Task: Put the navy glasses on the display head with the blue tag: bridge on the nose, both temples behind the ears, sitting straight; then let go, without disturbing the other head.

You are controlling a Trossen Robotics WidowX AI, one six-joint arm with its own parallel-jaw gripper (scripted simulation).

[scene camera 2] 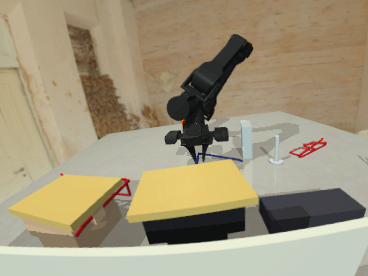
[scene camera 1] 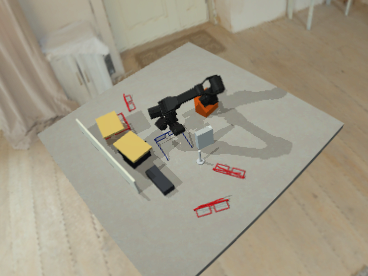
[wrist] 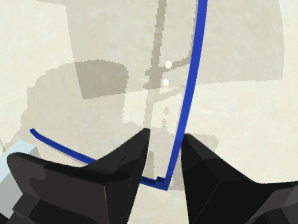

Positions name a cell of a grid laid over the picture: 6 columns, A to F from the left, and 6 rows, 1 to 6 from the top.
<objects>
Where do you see a dark case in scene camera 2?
E5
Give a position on a white panel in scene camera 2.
At F6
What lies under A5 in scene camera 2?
A display head.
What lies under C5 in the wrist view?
My gripper.
</objects>
